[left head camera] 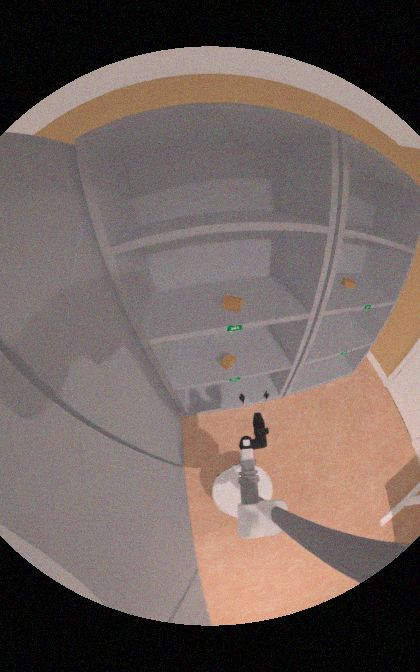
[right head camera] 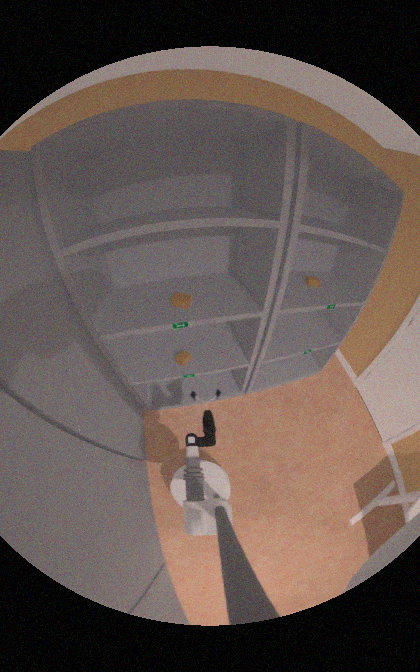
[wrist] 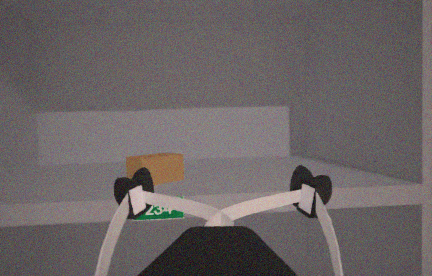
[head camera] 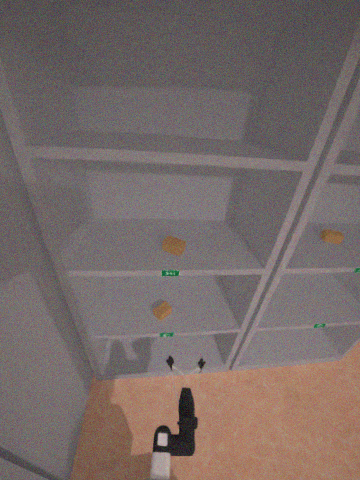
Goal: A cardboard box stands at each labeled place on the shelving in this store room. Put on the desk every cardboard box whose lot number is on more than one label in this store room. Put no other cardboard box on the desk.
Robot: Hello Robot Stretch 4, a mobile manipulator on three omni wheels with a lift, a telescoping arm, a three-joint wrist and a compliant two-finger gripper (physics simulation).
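Frame: origin at the robot's base, x left, y back, z up, level; millimetres.
Seen in the pictures: gripper, fingertip midpoint: (wrist: 221, 183) (head camera: 185, 357).
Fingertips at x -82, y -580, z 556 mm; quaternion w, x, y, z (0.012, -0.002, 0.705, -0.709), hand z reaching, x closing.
Note:
Pixels of each thing's top centre, then the offset from my fingertips to it. Level surfaces: height alone.
- cardboard box, top centre: (head camera: 174, 241) dy -292, dx +96, dz +456 mm
- third box, top centre: (head camera: 333, 232) dy -503, dx -805, dz +456 mm
- Orange-brown floor, surface height: dz -584 mm
My gripper (head camera: 186, 363) (left head camera: 254, 396) (right head camera: 205, 394) (wrist: 221, 183) is open and empty, low in front of the shelving (head camera: 150, 159) (left head camera: 280, 226) (right head camera: 225, 221). In the left bay, one cardboard box (head camera: 174, 245) (left head camera: 232, 303) (right head camera: 181, 300) stands on a middle shelf and another box (head camera: 162, 311) (left head camera: 228, 361) (right head camera: 183, 357) on the shelf below. A third box (head camera: 332, 236) (left head camera: 348, 283) (right head camera: 312, 281) stands in the right bay. In the wrist view, a box (wrist: 165, 169) is behind the left finger; its green label (wrist: 172, 214) is partly covered and seems to read 234. Lot numbers are unreadable.
A tall grey surface (head camera: 35, 350) (left head camera: 75, 500) (right head camera: 60, 500) runs along the left side. The lower right shelf has a green label (head camera: 320, 325). White furniture legs (left head camera: 395, 512) (right head camera: 372, 506) stand at the right; no desk top shows. Orange-brown floor (head camera: 280, 425) lies before the shelving.

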